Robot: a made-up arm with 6 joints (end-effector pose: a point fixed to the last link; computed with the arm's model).
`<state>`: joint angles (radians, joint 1 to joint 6).
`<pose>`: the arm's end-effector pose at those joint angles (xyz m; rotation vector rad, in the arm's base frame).
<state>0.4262 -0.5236 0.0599 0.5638 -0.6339 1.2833</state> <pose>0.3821 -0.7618 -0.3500 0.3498 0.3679 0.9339</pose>
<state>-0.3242 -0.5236 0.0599 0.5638 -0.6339 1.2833</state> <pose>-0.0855 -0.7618 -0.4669 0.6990 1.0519 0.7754</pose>
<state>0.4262 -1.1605 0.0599 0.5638 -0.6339 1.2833</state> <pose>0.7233 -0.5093 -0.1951 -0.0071 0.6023 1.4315</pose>
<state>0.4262 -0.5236 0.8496 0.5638 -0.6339 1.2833</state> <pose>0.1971 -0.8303 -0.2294 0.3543 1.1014 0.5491</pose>
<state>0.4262 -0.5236 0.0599 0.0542 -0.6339 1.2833</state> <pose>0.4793 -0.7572 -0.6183 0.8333 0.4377 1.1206</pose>
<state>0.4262 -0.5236 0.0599 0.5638 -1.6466 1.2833</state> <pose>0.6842 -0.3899 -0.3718 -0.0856 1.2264 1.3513</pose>
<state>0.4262 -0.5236 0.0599 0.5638 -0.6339 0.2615</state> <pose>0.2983 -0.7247 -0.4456 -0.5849 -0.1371 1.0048</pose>
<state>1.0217 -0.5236 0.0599 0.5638 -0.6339 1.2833</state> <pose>0.6165 -0.7618 -0.0436 0.0602 -0.1778 0.9907</pose>
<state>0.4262 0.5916 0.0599 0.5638 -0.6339 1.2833</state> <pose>-0.2856 -0.5485 -0.6532 0.8552 -0.0596 0.0018</pose>
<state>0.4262 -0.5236 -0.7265 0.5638 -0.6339 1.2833</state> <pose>0.5758 -0.6480 -0.2997 0.3074 -0.4057 1.2175</pose>
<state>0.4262 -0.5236 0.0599 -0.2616 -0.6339 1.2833</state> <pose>0.5010 -0.6927 -0.7827 1.1407 0.4745 1.2204</pose>
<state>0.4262 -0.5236 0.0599 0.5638 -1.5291 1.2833</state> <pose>0.6650 -0.4405 -0.3510 -0.0294 1.1257 1.3097</pose>
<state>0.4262 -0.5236 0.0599 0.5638 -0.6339 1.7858</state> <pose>0.4386 -0.7982 -0.3463 0.8082 0.6034 0.8336</pose>
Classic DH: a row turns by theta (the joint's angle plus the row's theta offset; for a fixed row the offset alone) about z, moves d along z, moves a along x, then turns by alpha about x. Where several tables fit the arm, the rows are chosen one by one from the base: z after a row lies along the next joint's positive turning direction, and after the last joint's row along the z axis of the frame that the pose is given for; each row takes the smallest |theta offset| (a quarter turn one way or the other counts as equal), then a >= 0, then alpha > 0; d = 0 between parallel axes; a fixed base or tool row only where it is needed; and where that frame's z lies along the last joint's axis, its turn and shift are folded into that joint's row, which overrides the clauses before.
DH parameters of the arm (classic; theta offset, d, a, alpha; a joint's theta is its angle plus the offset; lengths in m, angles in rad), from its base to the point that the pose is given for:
base (fixed): 0 0.1851 0 1.5708
joint 1: 0 0.0672 -0.0689 1.5708
joint 2: 0 0.3878 -0.0228 1.5708
joint 3: 1.5708 -0.1448 0.3795 -1.5708
joint 4: 1.5708 0.129 0.0348 1.5708
joint 5: 0 0.3188 0.3262 1.5708
joint 6: 0 -0.3013 -0.0946 1.5708
tool (fixed): 1.5708 0.0968 0 0

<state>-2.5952 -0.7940 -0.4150 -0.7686 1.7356 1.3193</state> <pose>-0.0420 -0.1425 1.1546 -0.6794 1.3944 -2.4723</pose>
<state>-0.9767 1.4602 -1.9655 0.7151 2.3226 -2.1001</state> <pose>-0.1805 -1.0030 0.2028 0.0367 0.2461 3.0151</pose>
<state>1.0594 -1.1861 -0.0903 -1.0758 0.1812 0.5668</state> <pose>0.9283 -0.5130 -0.4845 0.7948 0.1056 1.3227</pose>
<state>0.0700 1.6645 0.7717 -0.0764 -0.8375 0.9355</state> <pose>-0.5854 0.4828 -0.6266 1.6844 -0.2769 -0.8337</pose>
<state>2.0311 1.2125 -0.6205 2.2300 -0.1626 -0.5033</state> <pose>0.7114 0.1922 0.1191 -0.3309 0.6244 -2.0374</pose>
